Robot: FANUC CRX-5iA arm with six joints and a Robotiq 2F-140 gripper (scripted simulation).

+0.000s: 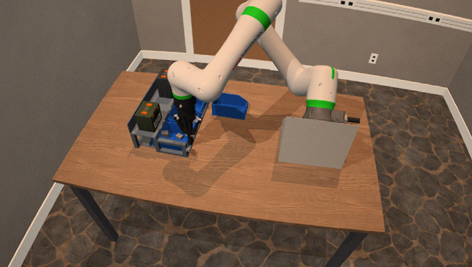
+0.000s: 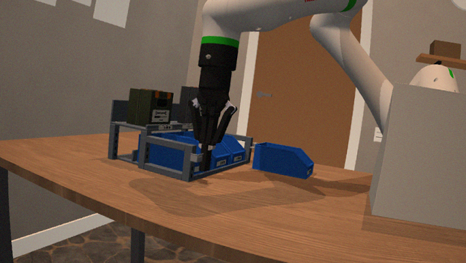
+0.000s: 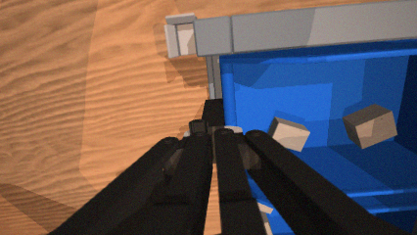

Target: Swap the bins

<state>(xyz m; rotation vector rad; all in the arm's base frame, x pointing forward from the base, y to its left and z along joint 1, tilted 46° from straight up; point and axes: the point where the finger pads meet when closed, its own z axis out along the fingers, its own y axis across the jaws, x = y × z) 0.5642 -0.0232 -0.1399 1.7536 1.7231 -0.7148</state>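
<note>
Right now the tan part is 70 mm ahead of my hand, 30 mm to the right of it and 30 mm below it. The rest, counted from my hand: black box: 180 mm ahead, 240 mm to the right, 110 mm above; grey shelf: 120 mm ahead, 120 mm to the right, 20 mm above.
</note>
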